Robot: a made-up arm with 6 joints. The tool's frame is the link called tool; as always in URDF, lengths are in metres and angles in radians. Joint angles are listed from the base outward. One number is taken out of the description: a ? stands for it. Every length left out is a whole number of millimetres.
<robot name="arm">
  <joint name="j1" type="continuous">
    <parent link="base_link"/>
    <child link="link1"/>
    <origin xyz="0 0 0.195"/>
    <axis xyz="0 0 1"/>
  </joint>
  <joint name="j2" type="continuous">
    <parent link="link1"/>
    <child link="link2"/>
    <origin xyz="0 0 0"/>
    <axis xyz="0 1 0"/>
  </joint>
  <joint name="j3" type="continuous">
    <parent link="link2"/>
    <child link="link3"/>
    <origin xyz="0.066 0 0.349"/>
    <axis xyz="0 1 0"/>
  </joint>
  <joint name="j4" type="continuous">
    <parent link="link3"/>
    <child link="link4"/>
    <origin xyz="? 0 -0.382"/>
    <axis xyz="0 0 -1"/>
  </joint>
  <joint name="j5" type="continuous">
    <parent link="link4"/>
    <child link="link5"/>
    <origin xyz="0 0 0"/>
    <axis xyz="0 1 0"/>
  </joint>
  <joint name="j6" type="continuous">
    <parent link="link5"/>
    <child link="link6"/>
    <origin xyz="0.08 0 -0.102"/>
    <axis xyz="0 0 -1"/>
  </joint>
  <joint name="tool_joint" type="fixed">
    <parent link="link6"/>
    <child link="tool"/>
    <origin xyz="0 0 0" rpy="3.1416 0 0"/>
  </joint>
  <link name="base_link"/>
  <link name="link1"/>
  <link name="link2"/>
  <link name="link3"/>
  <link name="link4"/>
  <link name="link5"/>
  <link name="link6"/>
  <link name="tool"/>
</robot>
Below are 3 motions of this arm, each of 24 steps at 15 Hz.
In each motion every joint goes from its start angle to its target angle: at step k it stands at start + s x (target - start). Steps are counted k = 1, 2, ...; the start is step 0. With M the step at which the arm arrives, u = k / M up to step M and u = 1 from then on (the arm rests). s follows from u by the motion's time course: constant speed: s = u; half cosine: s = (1 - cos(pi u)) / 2; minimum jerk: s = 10 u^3 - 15 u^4 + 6 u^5.
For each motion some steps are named. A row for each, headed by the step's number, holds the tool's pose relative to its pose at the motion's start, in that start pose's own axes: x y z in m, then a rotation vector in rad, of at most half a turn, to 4 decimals.
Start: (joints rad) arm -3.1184 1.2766 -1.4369 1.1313 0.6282 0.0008
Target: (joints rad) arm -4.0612 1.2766 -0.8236 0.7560 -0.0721 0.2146
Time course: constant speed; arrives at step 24
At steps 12, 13, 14, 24:
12: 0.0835 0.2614 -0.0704 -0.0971 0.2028 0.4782
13: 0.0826 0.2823 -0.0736 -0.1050 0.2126 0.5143
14: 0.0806 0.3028 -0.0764 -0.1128 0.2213 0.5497
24: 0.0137 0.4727 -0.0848 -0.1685 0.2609 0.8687

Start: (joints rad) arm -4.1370 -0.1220 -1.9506 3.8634 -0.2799 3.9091
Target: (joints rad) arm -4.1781 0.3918 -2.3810 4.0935 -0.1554 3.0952
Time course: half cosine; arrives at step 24
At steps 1, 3, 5, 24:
1: 0.0001 0.0003 0.0008 0.0002 0.0003 -0.0025
3: 0.0012 0.0031 0.0071 0.0016 0.0030 -0.0224
5: 0.0034 0.0087 0.0190 0.0042 0.0083 -0.0608
24: 0.0355 0.1208 0.1608 -0.0029 0.1043 -0.5877

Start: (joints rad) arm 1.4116 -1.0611 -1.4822 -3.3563 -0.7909 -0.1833
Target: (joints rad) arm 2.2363 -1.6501 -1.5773 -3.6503 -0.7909 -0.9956
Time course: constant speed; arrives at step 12
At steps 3, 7, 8, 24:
3: 0.0014 -0.0431 -0.0722 -0.0569 -0.2150 -0.1668
7: 0.0439 -0.1344 -0.1411 -0.0467 -0.4903 -0.3143
8: 0.0617 -0.1610 -0.1509 -0.0305 -0.5522 -0.3376
24: 0.1583 -0.2698 -0.1534 0.0739 -0.7523 -0.3807

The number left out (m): 0.086
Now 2 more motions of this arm.
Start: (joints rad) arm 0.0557 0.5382 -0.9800 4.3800 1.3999 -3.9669
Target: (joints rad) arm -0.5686 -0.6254 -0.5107 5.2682 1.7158 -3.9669
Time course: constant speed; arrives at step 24
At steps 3, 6, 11, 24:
3: 0.0373 0.0617 0.0332 -0.1853 -0.0560 0.0999
6: 0.0660 0.1285 0.0570 -0.3684 -0.1139 0.1980
11: 0.0957 0.2436 0.0738 -0.6658 -0.2148 0.3596
24: 0.0885 0.4879 -0.0039 -1.3569 -0.5068 0.7944

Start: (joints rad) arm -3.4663 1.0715 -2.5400 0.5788 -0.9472 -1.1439
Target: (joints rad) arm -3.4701 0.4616 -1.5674 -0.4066 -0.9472 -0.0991
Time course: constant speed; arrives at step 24
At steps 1, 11, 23, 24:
1: 0.0068 -0.0010 0.0012 0.0239 0.0202 0.0130
11: 0.0681 -0.0093 -0.0099 0.3266 0.1626 0.1622
23: 0.1200 -0.0045 -0.0818 0.7944 0.1518 0.3670
24: 0.1231 -0.0029 -0.0906 0.8360 0.1407 0.3840

